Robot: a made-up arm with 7 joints.
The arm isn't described. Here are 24 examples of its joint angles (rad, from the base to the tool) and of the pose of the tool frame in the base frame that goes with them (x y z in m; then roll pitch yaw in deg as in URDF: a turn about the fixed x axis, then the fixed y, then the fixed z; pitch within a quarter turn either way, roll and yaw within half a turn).
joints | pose
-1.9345 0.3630 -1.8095 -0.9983 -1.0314 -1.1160 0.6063 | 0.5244 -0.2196 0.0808 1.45 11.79 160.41
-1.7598 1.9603 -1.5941 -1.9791 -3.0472 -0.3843 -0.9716 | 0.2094 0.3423 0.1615 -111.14 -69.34 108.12
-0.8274 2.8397 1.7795 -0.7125 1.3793 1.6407 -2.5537 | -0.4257 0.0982 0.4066 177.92 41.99 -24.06
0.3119 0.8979 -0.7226 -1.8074 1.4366 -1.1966 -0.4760 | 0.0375 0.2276 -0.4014 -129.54 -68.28 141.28
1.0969 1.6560 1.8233 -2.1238 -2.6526 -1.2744 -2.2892 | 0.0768 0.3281 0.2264 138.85 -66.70 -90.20
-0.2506 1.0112 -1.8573 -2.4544 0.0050 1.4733 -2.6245 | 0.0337 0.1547 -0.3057 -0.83 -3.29 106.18
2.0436 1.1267 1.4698 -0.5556 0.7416 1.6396 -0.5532 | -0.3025 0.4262 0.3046 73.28 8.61 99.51
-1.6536 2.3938 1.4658 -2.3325 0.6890 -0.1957 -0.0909 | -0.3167 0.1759 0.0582 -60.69 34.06 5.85
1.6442 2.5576 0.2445 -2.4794 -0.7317 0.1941 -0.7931 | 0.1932 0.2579 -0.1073 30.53 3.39 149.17
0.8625 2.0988 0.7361 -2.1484 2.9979 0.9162 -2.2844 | 0.2581 0.2851 0.1149 42.10 -41.65 -148.29
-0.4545 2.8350 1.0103 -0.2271 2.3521 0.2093 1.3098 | -0.1947 0.1418 0.5623 174.18 1.51 80.87
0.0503 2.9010 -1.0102 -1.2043 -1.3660 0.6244 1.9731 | 0.1295 0.2988 0.4458 118.49 54.45 -41.37
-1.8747 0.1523 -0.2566 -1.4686 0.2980 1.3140 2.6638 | 0.3555 -0.2569 0.2737 -99.27 23.79 50.41
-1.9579 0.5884 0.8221 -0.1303 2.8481 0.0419 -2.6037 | 0.5274 0.0826 0.2973 -132.12 -33.94 128.31
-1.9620 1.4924 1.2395 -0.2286 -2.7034 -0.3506 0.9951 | 0.1709 0.5125 0.2869 154.13 -50.55 -90.95
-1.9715 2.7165 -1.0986 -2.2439 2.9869 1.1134 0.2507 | -0.1305 0.3199 0.1665 -70.96 -45.95 27.46
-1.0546 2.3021 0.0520 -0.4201 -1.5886 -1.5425 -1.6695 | -0.1486 0.4527 0.3800 -73.68 28.29 130.29
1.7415 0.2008 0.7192 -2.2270 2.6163 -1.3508 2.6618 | -0.3639 0.1157 -0.0607 107.76 55.24 58.02
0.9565 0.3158 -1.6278 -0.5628 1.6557 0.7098 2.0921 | -0.4834 -0.0246 -0.3623 93.01 -30.31 117.08
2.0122 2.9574 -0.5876 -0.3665 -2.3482 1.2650 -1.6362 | 0.4131 0.4260 -0.1437 -3.89 22.05 -44.21
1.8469 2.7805 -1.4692 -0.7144 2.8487 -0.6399 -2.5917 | 0.3216 0.4981 0.0672 -84.07 -1.35 141.41
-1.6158 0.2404 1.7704 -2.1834 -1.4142 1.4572 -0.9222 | 0.3548 0.1699 0.0339 2.15 -19.47 65.45
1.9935 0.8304 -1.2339 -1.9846 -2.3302 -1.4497 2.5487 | -0.4180 -0.0550 0.0925 -137.63 21.65 -64.84
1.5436 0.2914 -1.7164 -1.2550 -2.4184 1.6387 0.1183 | -0.4881 -0.2352 -0.0662 49.06 9.31 -97.83
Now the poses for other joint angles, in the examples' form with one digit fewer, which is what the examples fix.
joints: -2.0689 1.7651 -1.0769 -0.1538 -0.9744 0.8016 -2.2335
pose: 0.111 0.528 0.287 -146.3 60.3 164.7
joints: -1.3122 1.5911 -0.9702 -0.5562 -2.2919 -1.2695 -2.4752
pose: 0.298 0.496 0.175 10.3 -51.0 72.3
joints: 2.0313 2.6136 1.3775 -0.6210 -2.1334 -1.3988 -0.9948
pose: 0.417 0.423 -0.097 -25.2 -65.4 143.8
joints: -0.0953 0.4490 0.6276 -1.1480 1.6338 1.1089 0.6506
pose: 0.216 0.329 -0.397 -73.0 33.5 75.5
